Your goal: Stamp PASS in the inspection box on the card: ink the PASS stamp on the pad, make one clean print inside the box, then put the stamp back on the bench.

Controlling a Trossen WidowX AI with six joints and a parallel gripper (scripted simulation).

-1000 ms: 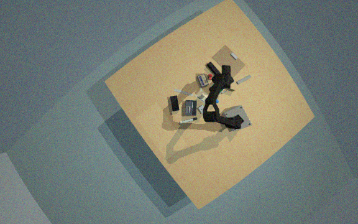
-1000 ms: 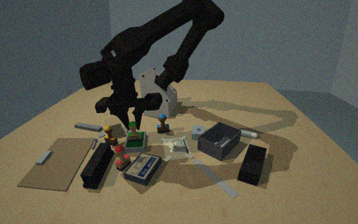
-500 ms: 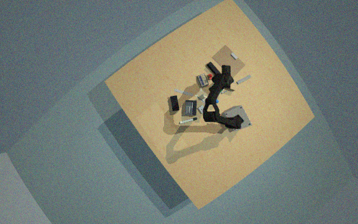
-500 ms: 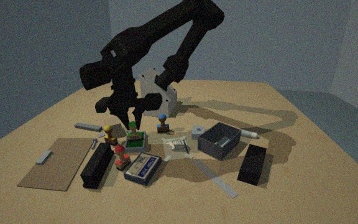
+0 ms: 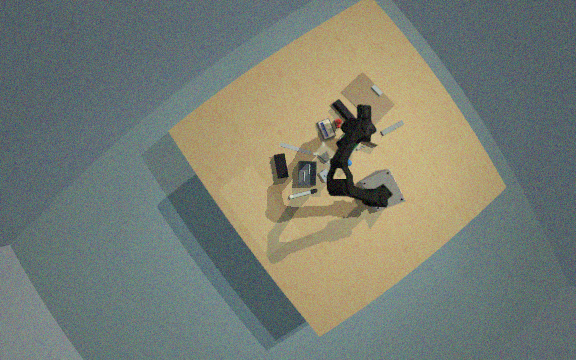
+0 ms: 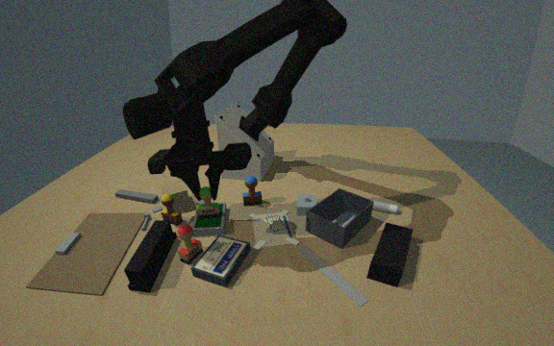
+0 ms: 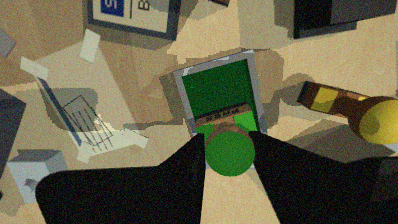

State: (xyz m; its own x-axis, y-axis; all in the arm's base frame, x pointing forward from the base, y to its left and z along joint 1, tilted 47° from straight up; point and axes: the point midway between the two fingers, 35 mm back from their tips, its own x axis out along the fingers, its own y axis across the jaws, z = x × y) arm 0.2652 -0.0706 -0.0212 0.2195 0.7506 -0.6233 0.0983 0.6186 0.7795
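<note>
My gripper tip is 50 mm above the green ink pad. Round my gripper tip: green-knobbed stamp 20 mm below; yellow-knobbed stamp 80 mm to the right, 30 mm below; red-knobbed stamp 100 mm ahead, 30 mm below, 20 mm to the right.
</note>
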